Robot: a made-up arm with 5 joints.
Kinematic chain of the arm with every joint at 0, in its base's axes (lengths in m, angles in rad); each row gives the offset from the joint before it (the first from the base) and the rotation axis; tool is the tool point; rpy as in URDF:
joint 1: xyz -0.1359 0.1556 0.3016 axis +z
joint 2: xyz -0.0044 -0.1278 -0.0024 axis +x
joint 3: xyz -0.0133 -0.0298 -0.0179 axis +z
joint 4: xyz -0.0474 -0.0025 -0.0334 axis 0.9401 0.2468 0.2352
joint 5: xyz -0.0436 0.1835 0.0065 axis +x
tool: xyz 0.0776 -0.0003 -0.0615 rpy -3.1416 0 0
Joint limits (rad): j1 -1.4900..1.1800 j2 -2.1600..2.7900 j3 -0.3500..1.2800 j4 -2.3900..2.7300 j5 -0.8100..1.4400
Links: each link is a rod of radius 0.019 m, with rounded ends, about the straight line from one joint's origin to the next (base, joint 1, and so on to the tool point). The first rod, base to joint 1, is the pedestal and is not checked.
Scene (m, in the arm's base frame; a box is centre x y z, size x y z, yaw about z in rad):
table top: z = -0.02
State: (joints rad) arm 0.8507 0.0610 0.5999 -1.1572 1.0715
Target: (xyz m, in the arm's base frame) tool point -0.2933 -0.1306 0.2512
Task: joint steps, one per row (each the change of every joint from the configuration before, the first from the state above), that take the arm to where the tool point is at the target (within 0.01 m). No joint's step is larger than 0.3 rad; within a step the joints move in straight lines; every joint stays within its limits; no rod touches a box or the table.
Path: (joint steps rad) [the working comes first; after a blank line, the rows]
Joints at the target: 0.3204 -1.4021 1.2800 -0.1326 1.1018
Straight joint move there: clear.

1: -0.1061 -0.2926 0.1360 0.2049 0.0061
2: -0.1060 -0.2926 0.1360 0.2050 0.0060
3: -0.1061 -0.2927 0.1361 0.2049 0.0061
4: -0.1061 -0.2926 0.1360 0.2049 0.0061
5: -0.1060 -0.2926 0.1360 0.2049 0.0060

